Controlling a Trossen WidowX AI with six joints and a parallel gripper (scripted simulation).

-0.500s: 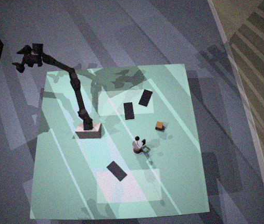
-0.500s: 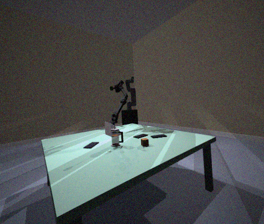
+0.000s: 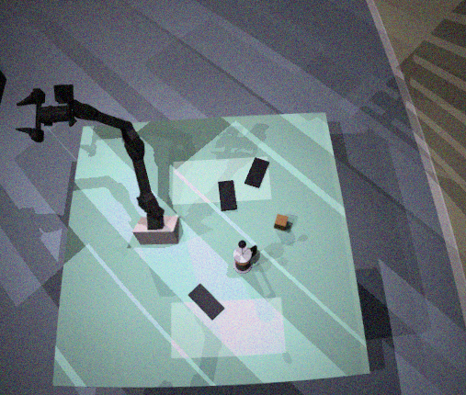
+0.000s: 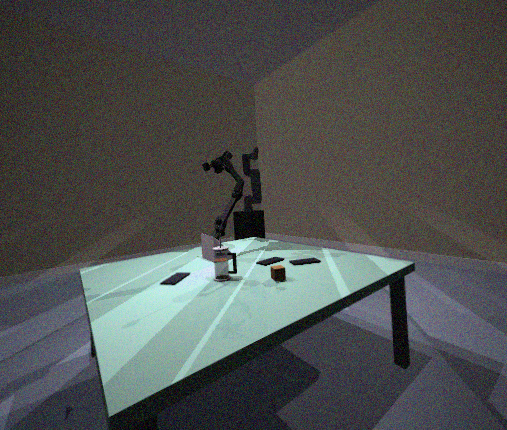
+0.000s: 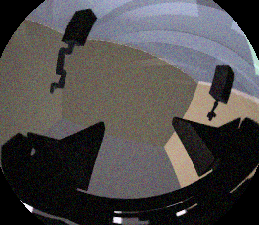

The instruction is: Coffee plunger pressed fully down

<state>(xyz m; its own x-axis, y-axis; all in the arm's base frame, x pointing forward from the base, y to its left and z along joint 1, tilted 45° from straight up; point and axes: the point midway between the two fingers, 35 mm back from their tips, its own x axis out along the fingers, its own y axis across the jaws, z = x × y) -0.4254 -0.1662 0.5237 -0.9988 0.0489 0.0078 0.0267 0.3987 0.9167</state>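
My gripper tip is now 780 mm short of the coffee press, 420 mm to the left of it and 520 mm above it.
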